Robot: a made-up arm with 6 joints.
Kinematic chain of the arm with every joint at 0, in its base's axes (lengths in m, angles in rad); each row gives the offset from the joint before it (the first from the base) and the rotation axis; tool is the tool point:
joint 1: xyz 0 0 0.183 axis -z
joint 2: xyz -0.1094 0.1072 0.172 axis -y
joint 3: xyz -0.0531 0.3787 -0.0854 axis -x
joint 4: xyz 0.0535 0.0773 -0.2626 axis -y
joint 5: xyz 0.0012 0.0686 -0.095 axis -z
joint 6: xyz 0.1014 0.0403 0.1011 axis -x
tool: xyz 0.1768 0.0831 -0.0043
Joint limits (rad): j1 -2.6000..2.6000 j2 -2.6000..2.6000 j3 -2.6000..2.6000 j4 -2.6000..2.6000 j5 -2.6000..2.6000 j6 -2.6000..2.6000
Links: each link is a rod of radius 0.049 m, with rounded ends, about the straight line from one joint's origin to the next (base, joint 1, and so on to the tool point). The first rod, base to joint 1, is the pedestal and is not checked.
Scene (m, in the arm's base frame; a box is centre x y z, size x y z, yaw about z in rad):
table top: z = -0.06
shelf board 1: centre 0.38 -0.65 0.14 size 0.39 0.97 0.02 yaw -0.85
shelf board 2: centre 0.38 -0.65 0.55 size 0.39 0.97 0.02 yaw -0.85
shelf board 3: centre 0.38 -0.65 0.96 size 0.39 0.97 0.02 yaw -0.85
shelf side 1: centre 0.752 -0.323 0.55 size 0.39 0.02 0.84 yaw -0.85
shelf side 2: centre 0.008 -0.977 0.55 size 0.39 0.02 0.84 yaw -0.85
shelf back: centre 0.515 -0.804 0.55 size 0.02 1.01 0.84 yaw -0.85
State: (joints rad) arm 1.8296 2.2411 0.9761 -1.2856 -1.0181 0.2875
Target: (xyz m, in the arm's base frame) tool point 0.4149 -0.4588 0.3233
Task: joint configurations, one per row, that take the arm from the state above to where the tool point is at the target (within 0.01 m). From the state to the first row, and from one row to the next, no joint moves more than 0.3 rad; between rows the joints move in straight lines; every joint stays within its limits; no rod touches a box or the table.
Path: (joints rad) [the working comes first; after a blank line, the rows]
Joints at the target: 1.4896 1.5580 1.2239 -1.3072 -1.1497 0.3659
Straight joint move there: touches shelf board 2.

1: 1.7074 2.2930 1.2347 -1.2781 -0.9665 0.2927
2: 1.5852 2.3450 1.4933 -1.2707 -0.9148 0.2979
3: 1.4152 2.0805 1.6155 -1.2825 -0.9838 0.3292
4: 1.2453 1.8161 1.7377 -1.2943 -1.0528 0.3604
5: 1.0753 1.5517 1.8599 -1.3062 -1.1218 0.3917
6: 1.2134 1.5538 1.6479 -1.3065 -1.1311 0.3831
7: 1.3515 1.5559 1.4359 -1.3069 -1.1404 0.3745
8: 1.4896 1.5580 1.2239 -1.3072 -1.1497 0.3659

